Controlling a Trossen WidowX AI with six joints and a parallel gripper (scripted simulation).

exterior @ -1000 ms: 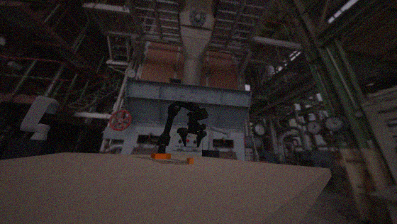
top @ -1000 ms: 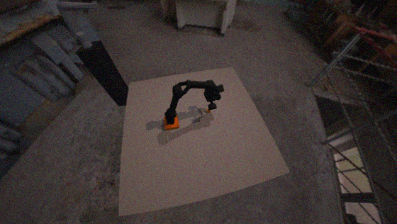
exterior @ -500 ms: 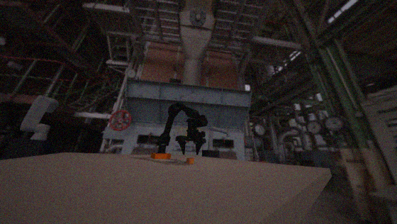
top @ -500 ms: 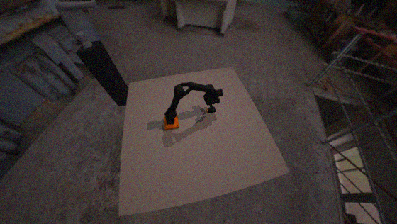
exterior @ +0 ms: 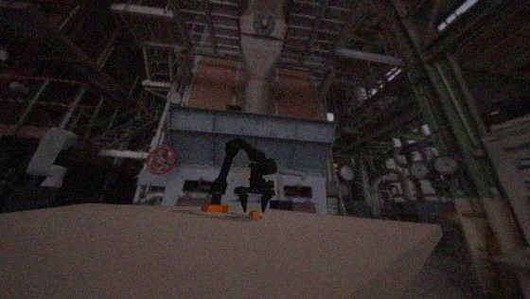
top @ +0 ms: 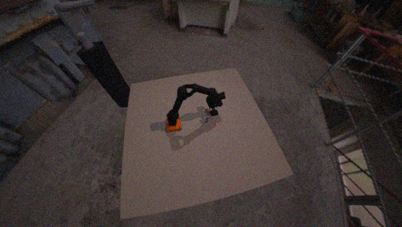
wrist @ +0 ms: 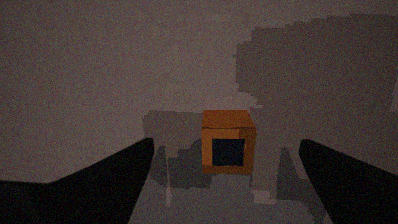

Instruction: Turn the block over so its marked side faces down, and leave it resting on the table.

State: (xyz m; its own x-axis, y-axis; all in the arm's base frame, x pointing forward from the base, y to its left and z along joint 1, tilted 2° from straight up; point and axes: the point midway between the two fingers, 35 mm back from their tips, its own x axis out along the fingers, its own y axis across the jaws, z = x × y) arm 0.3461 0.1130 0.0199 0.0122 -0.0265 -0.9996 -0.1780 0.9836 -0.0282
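My gripper tip is right at the orange block.
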